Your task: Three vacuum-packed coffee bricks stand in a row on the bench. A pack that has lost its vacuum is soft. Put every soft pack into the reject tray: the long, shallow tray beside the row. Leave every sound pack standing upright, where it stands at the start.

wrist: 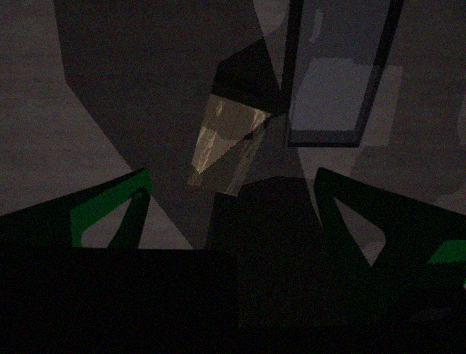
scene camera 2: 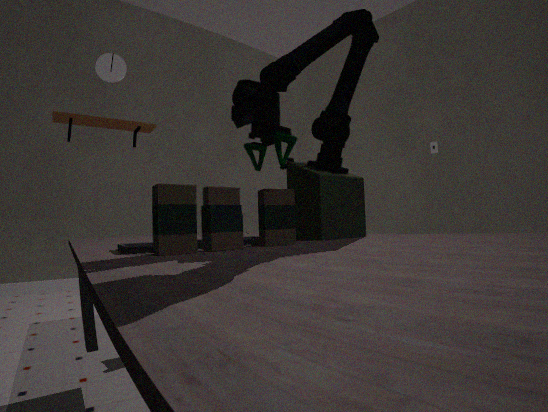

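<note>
Three tan coffee packs stand upright in a row in the scene view: the left pack (scene camera 2: 175, 220) with a green band, the middle pack (scene camera 2: 222, 220) with a bluish band slightly wider than its body, and the right pack (scene camera 2: 278, 218) with a green band. My gripper (scene camera 2: 270, 169) (wrist: 232, 177) is open and empty, above the right pack's top and slightly to its left. In the wrist view, one pack's creased tan top (wrist: 227, 125) shows between and ahead of the fingers. The long reject tray (scene camera 2: 134, 248) (wrist: 325, 139) lies beside the row. Its visible inside holds no pack.
The arm's green base block (scene camera 2: 342, 207) stands right of the row in the scene view. The bench edge (scene camera 2: 112, 327) runs along the left. A wooden shelf (scene camera 2: 102, 122) and a round clock (scene camera 2: 111, 67) hang on the wall. Dark shadows cover the bench around the packs.
</note>
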